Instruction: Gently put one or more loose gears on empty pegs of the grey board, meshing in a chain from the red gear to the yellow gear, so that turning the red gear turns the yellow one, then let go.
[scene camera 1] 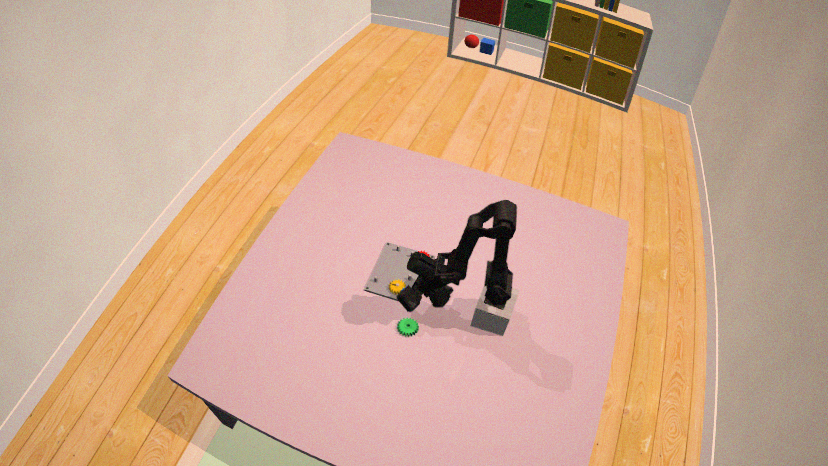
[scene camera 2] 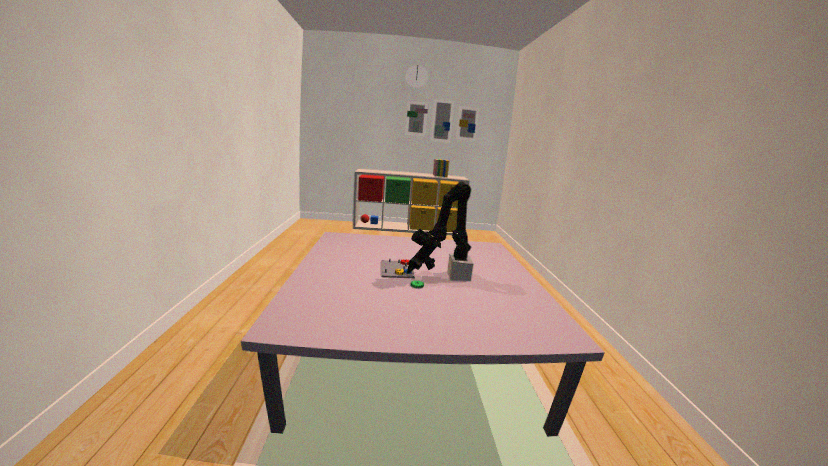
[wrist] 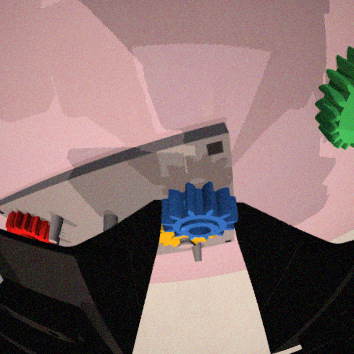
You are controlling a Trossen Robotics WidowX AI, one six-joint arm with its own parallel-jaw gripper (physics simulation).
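Places are measured from the arm's base along level axes (x down, y right, z back), in millimetres.
Where they show: gripper, fingertip midpoint: [scene camera 2: 408, 271] [wrist: 198, 208]; arm's base, origin of the base link: [scene camera 1: 496, 297] [scene camera 2: 460, 257].
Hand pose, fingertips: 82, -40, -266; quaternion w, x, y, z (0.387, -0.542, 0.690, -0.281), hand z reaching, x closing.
Note:
Each offset is from my fingertips to the centre of the thing, as dx, dy, dz. Level surfaces: height alone.
My gripper [scene camera 1: 425, 298] [scene camera 2: 421, 267] [wrist: 198, 208] is shut on the blue gear @[-3, +0, -3] [wrist: 199, 217], held roughly level above the grey board @[+8, +77, -59] [scene camera 1: 384, 268] [wrist: 87, 190]. In the wrist view it partly covers the yellow gear @[+7, +14, -42] [scene camera 1: 396, 286] [scene camera 2: 399, 271] [wrist: 170, 238], which sits on the board. The red gear @[+7, +156, -18] [scene camera 1: 424, 254] [scene camera 2: 404, 262] [wrist: 27, 225] sits on the board, partly hidden by the arm in scene camera 1. The green gear @[+15, -105, +46] [scene camera 1: 407, 326] [scene camera 2: 417, 284] [wrist: 346, 112] lies flat on the table. Bare pegs show, one @[+5, +65, -21] [wrist: 110, 220] between red and yellow in the wrist view.
The arm's grey base block [scene camera 1: 491, 315] [scene camera 2: 460, 268] stands on the pink table @[dx +24] [scene camera 1: 324, 370] [scene camera 2: 347, 324], right of the board. A shelf unit [scene camera 1: 450, 40] [scene camera 2: 355, 199] with coloured boxes stands far back on the floor.

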